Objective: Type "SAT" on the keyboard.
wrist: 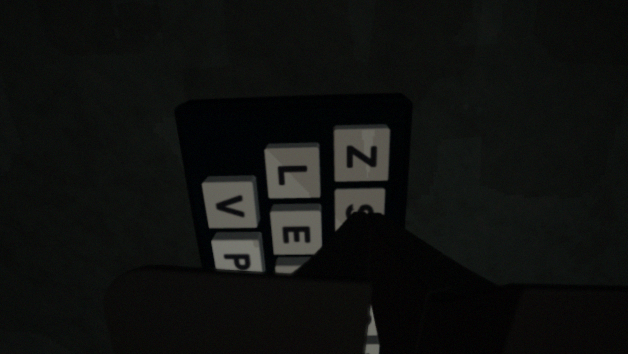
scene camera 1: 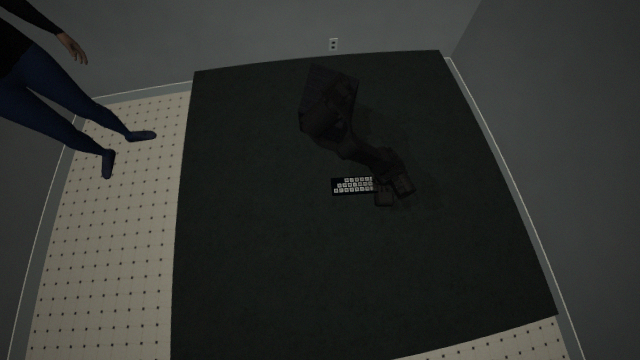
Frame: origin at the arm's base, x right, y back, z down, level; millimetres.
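Seen in the pictures: gripper, fingertip midpoint: [wrist: 365, 226] [scene camera 1: 375, 188]; arm's base, origin of the base link: [scene camera 1: 341, 88].
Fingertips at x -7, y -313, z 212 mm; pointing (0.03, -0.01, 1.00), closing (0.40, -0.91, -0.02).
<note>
Offsets run from my fingertips to a thing's top centre. Level surfaces: height alone.
The keyboard {dx +51, dy +41, dz -5 mm} [scene camera 1: 353, 185] [wrist: 295, 119] is a dark slab with rows of white keys. In the wrist view the Z {dx -23, dy -7, dz -5 mm} [wrist: 361, 154], L {dx -25, dy +13, dz -5 mm} [wrist: 295, 175], V {dx -23, dy +34, dz -5 mm} [wrist: 231, 206], E {dx -7, dy +20, dz -5 mm} [wrist: 296, 234] and P {dx -5, dy +41, dz -5 mm} [wrist: 237, 255] keys show, turned sideways. My gripper [scene camera 1: 383, 188] [wrist: 365, 226] is shut and empty. Its dark tip overlaps the S key {dx -5, dy +0, dz -1 mm} [wrist: 350, 202] and covers part of that letter. Whether it touches or presses the key is unclear. The arm and fingers hide much of the keyboard. The A and T keys cannot be made out.
The keyboard lies on a large dark green table top {dz +12 mm} [scene camera 1: 280, 260]. The arm [scene camera 1: 365, 155] reaches from its base [scene camera 1: 327, 102] at the back. A person [scene camera 1: 55, 95] in blue trousers stands on the tiled floor [scene camera 1: 105, 235] left of the table. Grey walls [scene camera 1: 250, 30] stand behind and right.
</note>
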